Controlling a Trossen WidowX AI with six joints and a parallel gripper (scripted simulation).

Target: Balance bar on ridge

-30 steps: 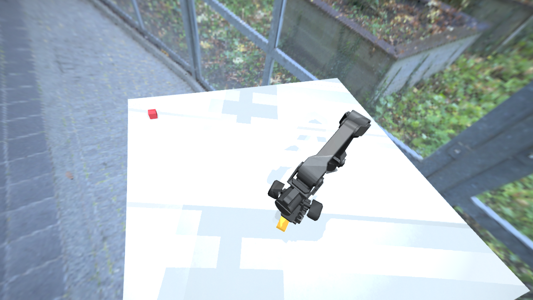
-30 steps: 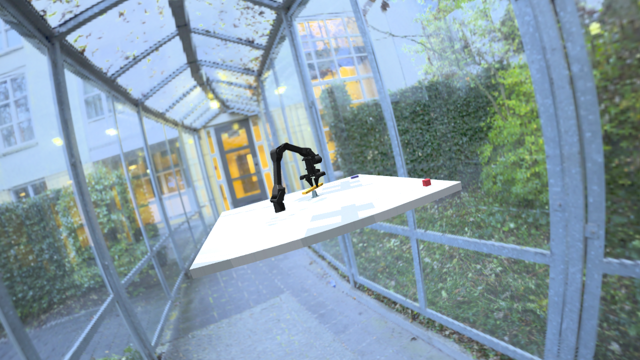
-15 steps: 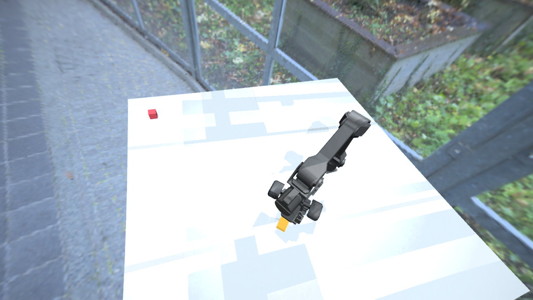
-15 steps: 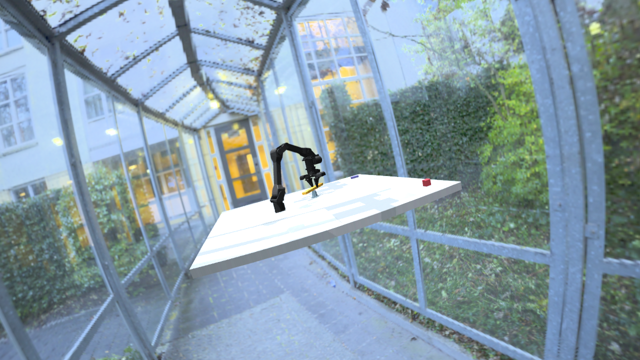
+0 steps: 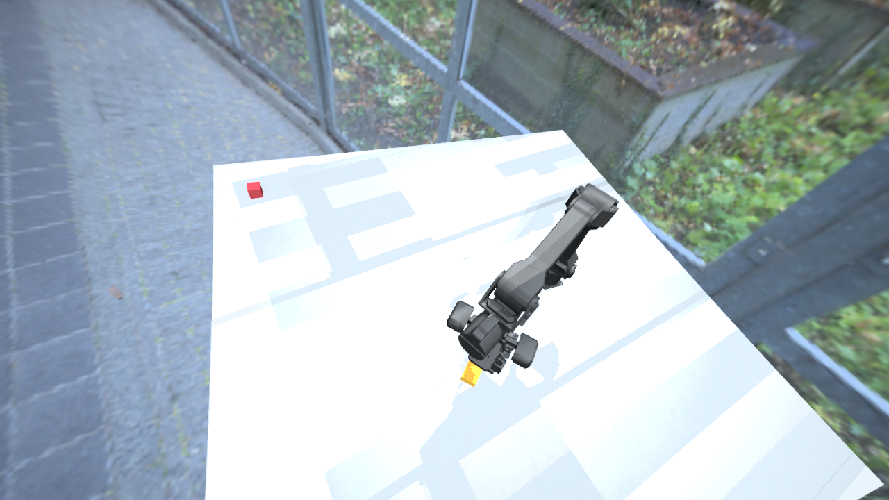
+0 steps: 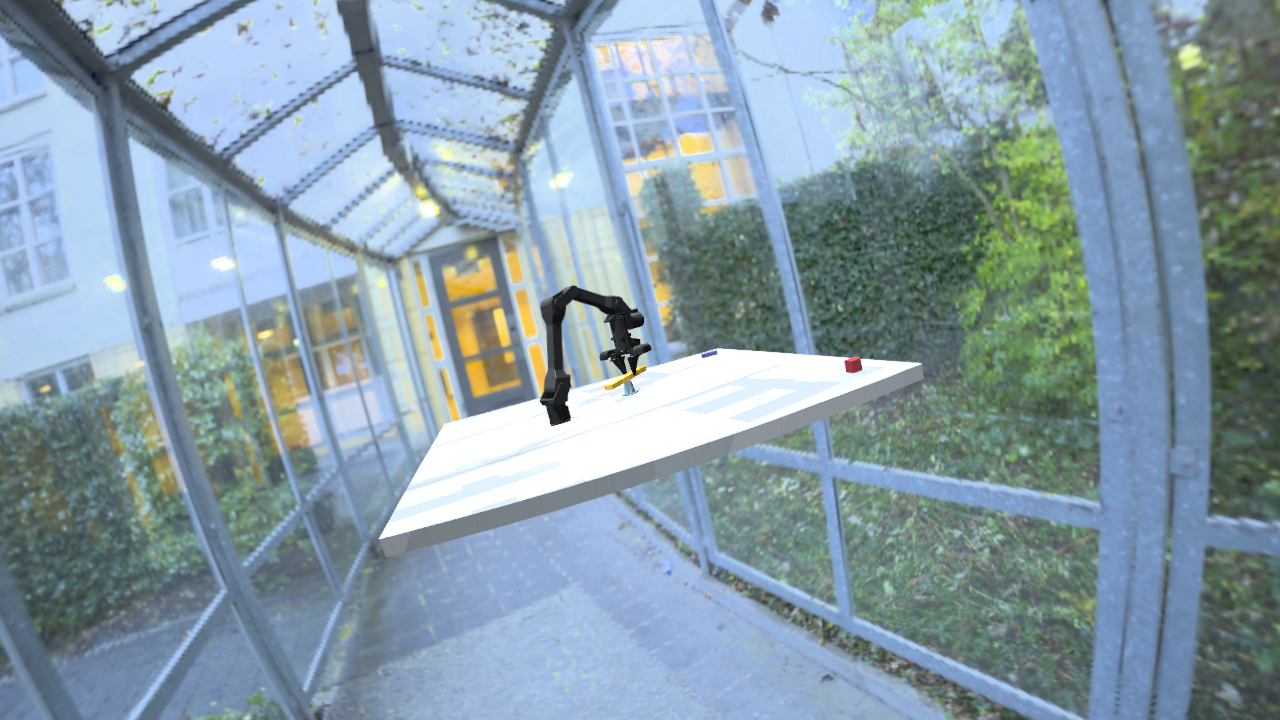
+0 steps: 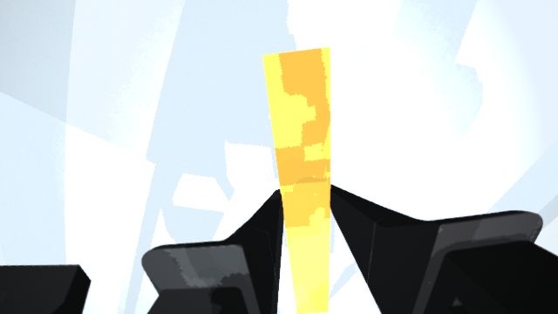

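Now: the bar 2 cm to the right of my gripper tip and 2 cm behind it. Also, from my gripper tip: purple piece (45 cm ahead, 34 cm to the left, 5 cm below); red cube (66 cm to the right, 45 cm ahead, 4 cm below).
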